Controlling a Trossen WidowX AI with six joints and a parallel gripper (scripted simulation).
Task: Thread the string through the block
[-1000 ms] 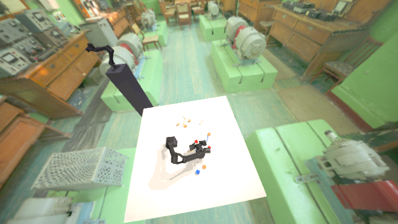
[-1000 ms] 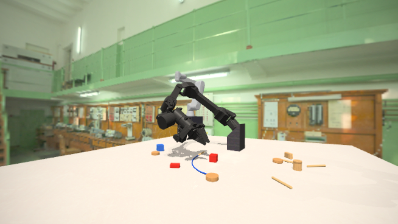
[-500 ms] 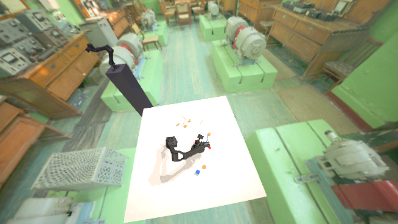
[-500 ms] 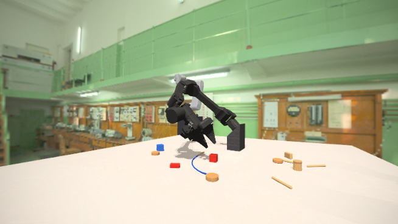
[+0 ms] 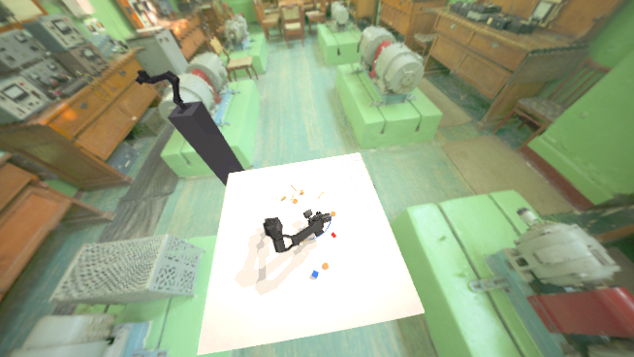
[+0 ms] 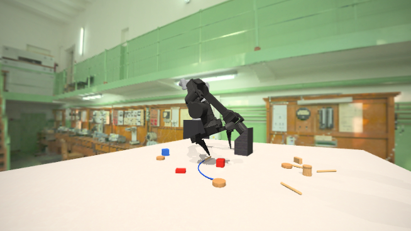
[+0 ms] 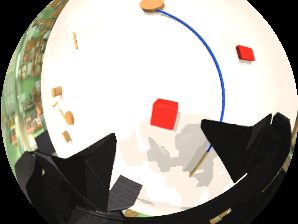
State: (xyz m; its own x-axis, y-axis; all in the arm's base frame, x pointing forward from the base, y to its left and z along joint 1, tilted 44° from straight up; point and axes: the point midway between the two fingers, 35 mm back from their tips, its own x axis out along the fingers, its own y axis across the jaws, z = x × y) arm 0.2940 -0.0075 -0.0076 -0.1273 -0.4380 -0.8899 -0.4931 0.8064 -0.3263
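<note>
My gripper tip is now 4 cm above the red cube. Round my gripper tip: thin wooden stick (10 cm to the right, 6 cm below, 5 cm behind); flat red piece (15 cm ahead, 7 cm to the right, 5 cm below); round wooden button (16 cm ahead, 9 cm to the left, 5 cm below).
</note>
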